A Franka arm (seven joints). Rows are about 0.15 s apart.
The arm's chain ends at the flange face. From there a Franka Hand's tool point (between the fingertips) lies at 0.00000 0.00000 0.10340 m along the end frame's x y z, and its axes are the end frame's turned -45 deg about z.
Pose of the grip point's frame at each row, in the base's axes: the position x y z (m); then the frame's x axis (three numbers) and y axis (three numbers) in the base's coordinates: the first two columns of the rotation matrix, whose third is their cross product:
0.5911 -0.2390 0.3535 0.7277 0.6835 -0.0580 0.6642 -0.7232 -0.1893
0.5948 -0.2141 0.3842 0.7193 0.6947 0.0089 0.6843 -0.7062 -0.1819
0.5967 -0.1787 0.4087 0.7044 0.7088 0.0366 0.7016 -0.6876 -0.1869
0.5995 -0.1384 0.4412 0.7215 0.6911 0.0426 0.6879 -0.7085 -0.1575
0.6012 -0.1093 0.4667 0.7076 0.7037 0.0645 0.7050 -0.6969 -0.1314
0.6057 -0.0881 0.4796 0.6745 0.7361 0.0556 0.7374 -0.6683 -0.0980
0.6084 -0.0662 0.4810 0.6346 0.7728 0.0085 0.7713 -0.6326 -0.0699
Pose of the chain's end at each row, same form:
0.6088 -0.2493 0.4549 0.9842 -0.0281 -0.1749 -0.0449 -0.9947 -0.0928
0.6072 -0.2283 0.4859 0.9925 -0.0081 -0.1223 -0.0247 -0.9906 -0.1349
0.6078 -0.1950 0.5102 0.9942 0.0150 -0.1063 -0.0020 -0.9874 -0.1580
0.6076 -0.1532 0.5432 0.9966 -0.0123 -0.0812 -0.0238 -0.9897 -0.1415
0.6061 -0.1236 0.5690 0.9989 0.0048 -0.0473 -0.0018 -0.9904 -0.1385
0.6093 -0.0992 0.5823 0.9984 0.0479 -0.0300 0.0445 -0.9931 -0.1086
0.6134 -0.0715 0.5841 0.9941 0.0991 -0.0434 0.0967 -0.9938 -0.0554

